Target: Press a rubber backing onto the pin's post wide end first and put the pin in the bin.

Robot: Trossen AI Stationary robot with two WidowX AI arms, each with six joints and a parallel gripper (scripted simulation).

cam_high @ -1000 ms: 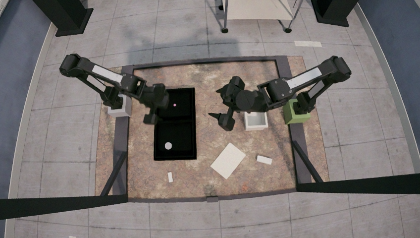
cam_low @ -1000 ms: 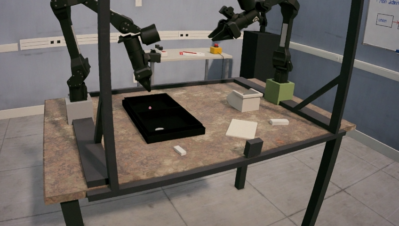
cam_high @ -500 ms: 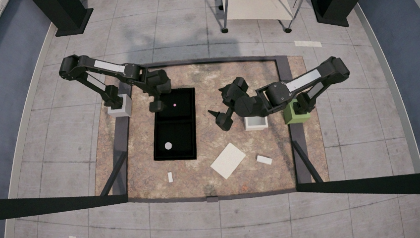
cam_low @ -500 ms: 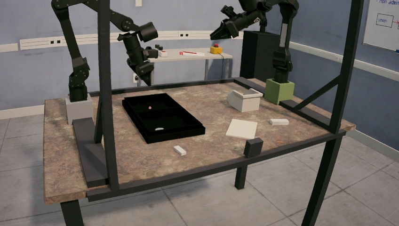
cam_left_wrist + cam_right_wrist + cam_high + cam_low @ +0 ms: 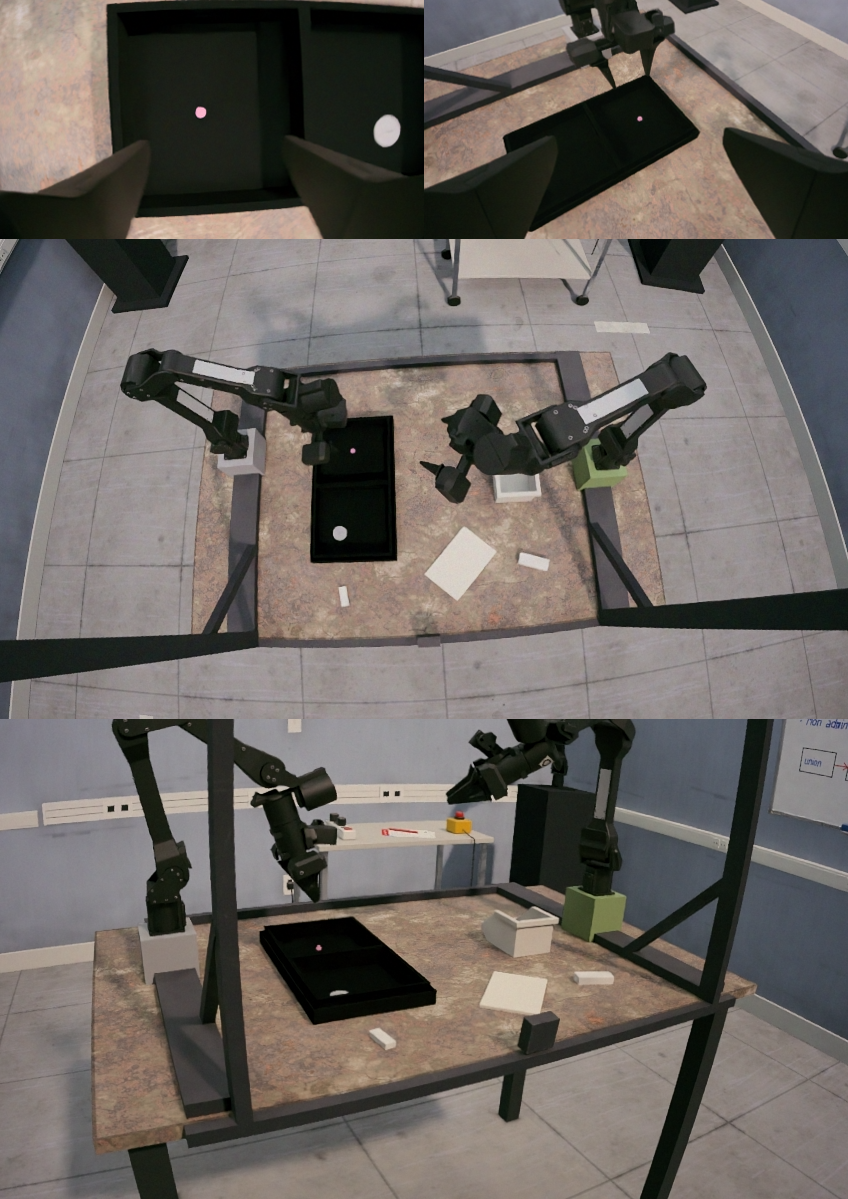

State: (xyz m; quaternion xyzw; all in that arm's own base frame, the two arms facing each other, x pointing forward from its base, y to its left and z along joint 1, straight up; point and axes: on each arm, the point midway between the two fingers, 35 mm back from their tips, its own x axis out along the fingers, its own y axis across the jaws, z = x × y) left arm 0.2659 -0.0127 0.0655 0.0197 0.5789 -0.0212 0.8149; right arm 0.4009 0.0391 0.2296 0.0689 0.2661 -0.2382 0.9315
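Right now my left hand is 14 cm above the pink rubber backing, 3 cm to the left of it and 1 cm short of it. From my left hand the other things lie so: flat white card (31 cm to the right, 27 cm behind, 15 cm below); then pin (21 cm behind, 14 cm below, 2 cm to the right); then black tray (13 cm below, 9 cm behind, 4 cm to the right).
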